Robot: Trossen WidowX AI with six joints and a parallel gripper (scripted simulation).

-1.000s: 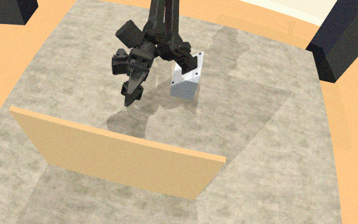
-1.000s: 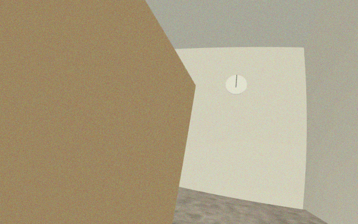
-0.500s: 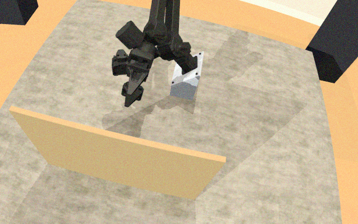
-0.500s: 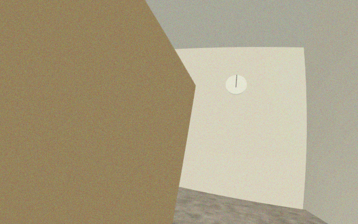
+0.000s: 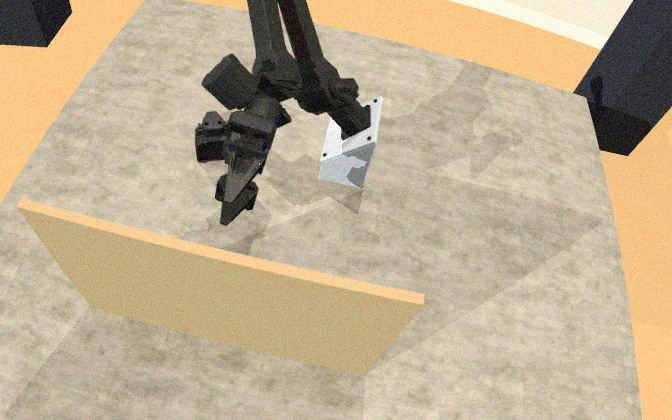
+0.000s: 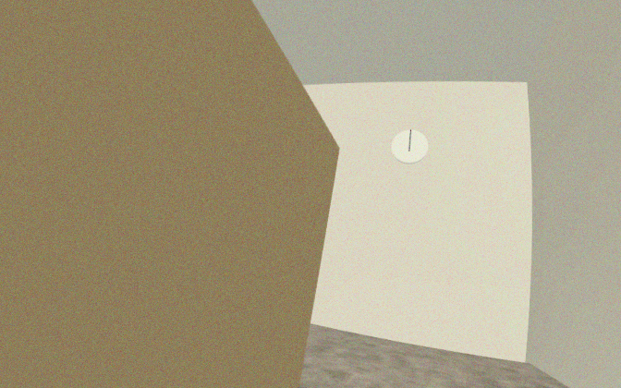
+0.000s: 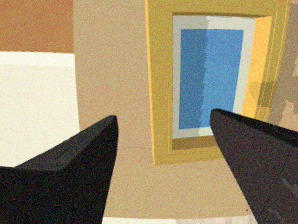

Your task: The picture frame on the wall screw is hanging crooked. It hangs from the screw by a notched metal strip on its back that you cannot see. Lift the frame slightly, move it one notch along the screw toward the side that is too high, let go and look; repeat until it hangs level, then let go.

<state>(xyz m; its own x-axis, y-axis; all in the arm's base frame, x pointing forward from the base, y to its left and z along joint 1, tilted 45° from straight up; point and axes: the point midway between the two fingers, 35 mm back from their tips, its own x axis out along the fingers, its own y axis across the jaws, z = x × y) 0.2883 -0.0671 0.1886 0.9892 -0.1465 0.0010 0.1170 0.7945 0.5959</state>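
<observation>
Now: the picture frame 8 cm ahead of my gripper tip, 1 cm to the right of it and 6 cm below it. The rest, counted from my gripper tip: tan wall panel: 10 cm ahead, 7 cm below.
</observation>
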